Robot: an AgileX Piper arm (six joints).
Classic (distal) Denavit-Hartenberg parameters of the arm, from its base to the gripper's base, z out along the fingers. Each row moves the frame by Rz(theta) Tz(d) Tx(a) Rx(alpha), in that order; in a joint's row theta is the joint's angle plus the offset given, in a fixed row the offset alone. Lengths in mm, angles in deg.
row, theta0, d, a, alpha
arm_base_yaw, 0, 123, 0, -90
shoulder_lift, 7.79, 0, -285, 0
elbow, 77.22, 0, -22, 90
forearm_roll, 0, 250.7, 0, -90
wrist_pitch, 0, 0, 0, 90
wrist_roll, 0, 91, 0, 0
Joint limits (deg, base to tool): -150..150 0..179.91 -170..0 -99.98..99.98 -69.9..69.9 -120..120
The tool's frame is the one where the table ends.
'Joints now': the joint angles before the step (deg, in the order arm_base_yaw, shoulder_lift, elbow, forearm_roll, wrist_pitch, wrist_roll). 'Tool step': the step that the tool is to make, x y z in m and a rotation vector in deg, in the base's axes. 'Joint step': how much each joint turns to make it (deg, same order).
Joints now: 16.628 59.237 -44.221 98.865 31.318 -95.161
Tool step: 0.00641 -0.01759 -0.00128 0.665 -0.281 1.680
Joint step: -8.419 0.961 -0.002 -1.358 10.131 0.116
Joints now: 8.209 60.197 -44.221 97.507 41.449 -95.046
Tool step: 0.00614 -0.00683 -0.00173 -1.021 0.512 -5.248
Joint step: -0.410 0.001 -0.001 -0.001 -4.971 0.000
